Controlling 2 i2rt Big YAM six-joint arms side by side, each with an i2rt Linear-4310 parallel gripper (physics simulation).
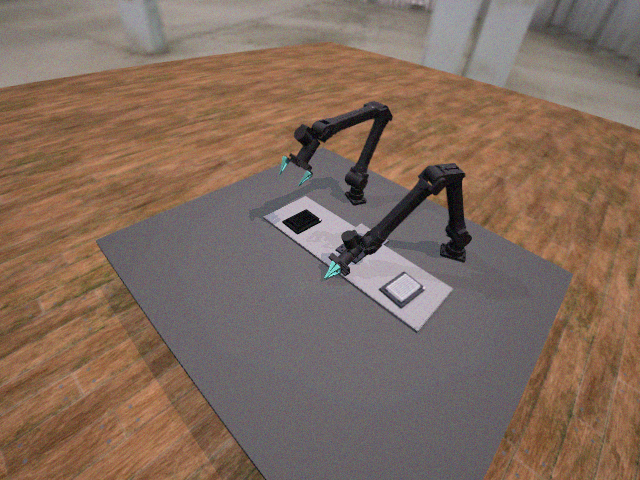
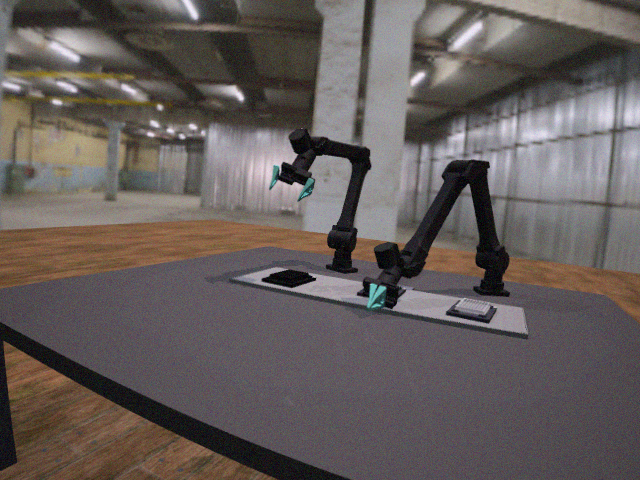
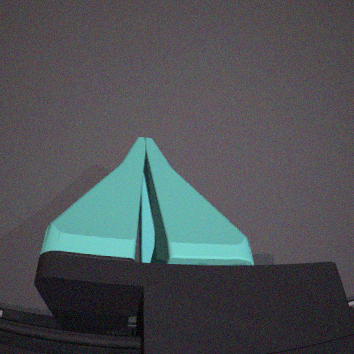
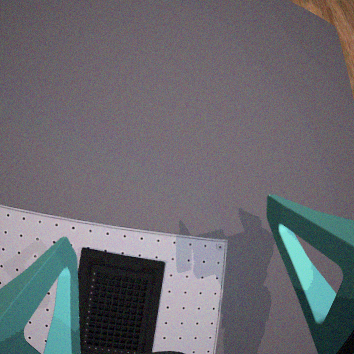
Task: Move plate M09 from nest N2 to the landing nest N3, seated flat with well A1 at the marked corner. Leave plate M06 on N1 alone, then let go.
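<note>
A black plate (image 1: 302, 220) (image 2: 289, 276) (image 4: 117, 310) sits in the nest at the left of the pale board. A white plate (image 1: 404, 287) (image 2: 471, 307) sits in the dark nest at the right. Their labels are too small to read, so I cannot tell which is M09 or M06. The middle nest is largely hidden behind my left arm's wrist. My left gripper (image 1: 325, 277) (image 2: 373, 306) (image 3: 142, 148) is shut with nothing between its fingertips, low over the board's front edge. My right gripper (image 1: 291, 179) (image 2: 285, 193) (image 4: 168, 227) is open and empty, high above the board's left end.
The pale perforated board (image 1: 431, 304) (image 2: 511, 318) (image 4: 192, 320) lies on the grey table top (image 1: 361, 392) (image 2: 310, 392) (image 3: 200, 75) (image 4: 150, 125). Both arm bases stand behind it. My left arm reaches forward across the board's middle, between the two plates.
</note>
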